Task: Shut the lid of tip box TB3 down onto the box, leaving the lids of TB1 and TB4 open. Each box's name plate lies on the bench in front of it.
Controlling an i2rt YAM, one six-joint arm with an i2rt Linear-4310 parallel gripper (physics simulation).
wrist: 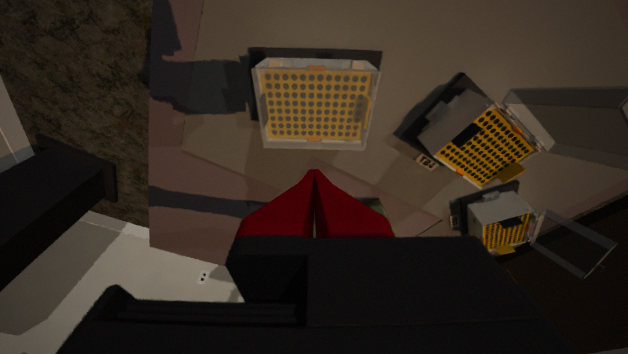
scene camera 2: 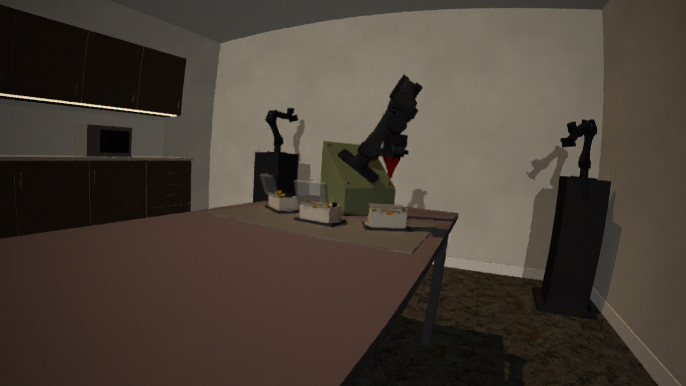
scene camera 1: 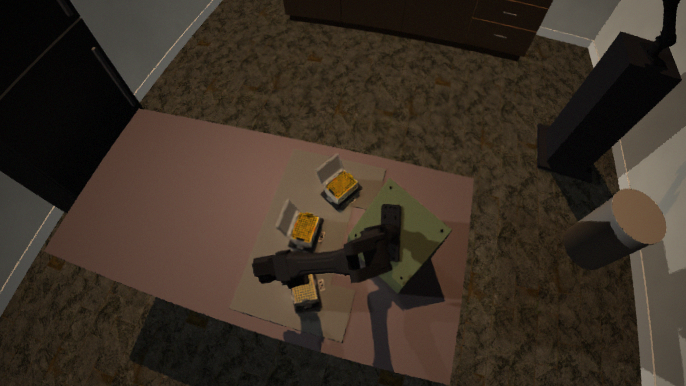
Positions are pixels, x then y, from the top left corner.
Scene:
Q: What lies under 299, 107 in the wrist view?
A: A lid.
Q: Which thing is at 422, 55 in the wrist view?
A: A mat.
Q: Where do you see a mat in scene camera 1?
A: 300, 184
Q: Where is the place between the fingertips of my gripper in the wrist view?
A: At 314, 177

